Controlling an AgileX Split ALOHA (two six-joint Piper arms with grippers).
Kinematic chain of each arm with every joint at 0, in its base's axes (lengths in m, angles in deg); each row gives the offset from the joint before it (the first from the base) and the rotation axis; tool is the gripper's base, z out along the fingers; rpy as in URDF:
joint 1: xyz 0 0 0.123 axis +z
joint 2: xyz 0 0 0 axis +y
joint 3: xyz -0.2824 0 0.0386 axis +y
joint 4: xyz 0.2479 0 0.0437 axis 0.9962 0 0.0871
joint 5: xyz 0 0 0 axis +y
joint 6: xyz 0.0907 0 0.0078 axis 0.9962 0 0.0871
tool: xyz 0 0 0 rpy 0 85 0
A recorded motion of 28 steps. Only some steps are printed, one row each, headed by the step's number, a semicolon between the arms.
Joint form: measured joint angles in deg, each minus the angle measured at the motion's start. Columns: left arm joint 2, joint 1, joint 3, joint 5, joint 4, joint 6; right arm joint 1, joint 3, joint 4, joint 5, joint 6, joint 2.
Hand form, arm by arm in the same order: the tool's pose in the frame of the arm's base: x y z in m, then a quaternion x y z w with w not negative. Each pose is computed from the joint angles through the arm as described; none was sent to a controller.
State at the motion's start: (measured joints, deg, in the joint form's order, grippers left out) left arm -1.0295 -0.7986 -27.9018 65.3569 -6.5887 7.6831; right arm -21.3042 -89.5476 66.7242 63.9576 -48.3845 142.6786
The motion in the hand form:
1: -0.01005 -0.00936 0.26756 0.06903 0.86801 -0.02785 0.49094; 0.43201 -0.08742 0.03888 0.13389 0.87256 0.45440 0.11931
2: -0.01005 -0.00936 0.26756 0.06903 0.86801 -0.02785 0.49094; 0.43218 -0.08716 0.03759 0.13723 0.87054 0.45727 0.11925
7: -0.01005 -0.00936 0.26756 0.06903 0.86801 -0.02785 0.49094; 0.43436 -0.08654 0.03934 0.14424 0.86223 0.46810 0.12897
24: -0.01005 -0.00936 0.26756 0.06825 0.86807 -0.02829 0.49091; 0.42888 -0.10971 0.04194 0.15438 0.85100 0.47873 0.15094
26: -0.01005 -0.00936 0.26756 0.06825 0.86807 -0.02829 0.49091; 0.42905 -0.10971 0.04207 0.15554 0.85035 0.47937 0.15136
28: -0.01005 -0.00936 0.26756 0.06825 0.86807 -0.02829 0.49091; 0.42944 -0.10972 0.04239 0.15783 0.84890 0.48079 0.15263
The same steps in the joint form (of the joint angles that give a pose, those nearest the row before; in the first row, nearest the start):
1: 0.00 0.00 0.00 0.00 0.00 0.00; 0.00 0.00 0.50 0.07 0.00 0.23
2: 0.00 0.00 0.00 0.00 0.00 0.00; 0.00 0.00 0.98 0.14 0.00 0.47
7: 0.00 0.00 0.00 0.00 0.00 0.00; 0.00 0.00 3.23 0.45 -0.57 0.54
24: 0.00 0.00 0.00 0.00 0.00 -0.10; -3.32 0.00 4.70 2.20 -2.76 0.58
26: 0.00 0.00 0.00 0.00 0.00 -0.10; -3.32 0.00 4.85 2.20 -2.70 0.58
28: 0.00 0.00 0.00 0.00 0.00 -0.10; -3.32 0.00 5.20 2.20 -2.64 0.58

